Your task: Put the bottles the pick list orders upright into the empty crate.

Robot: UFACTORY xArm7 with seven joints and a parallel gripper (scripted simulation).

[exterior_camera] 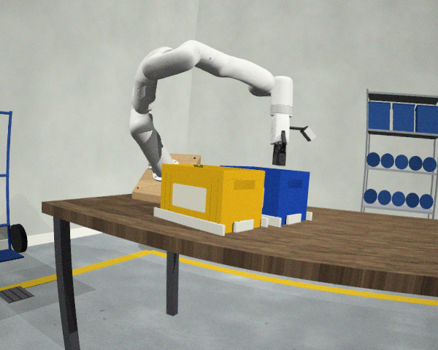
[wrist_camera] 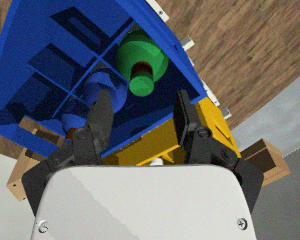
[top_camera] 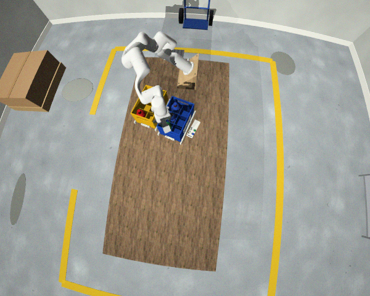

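My gripper is now 12 cm above the green-label bottle. The rest, counted from my hand: white-label bottle 15 cm behind, 11 cm to the right, 12 cm below; blue crate 7 cm behind, 7 cm to the left, 13 cm below; blue-label bottle 9 cm behind, 3 cm to the left, 12 cm below.
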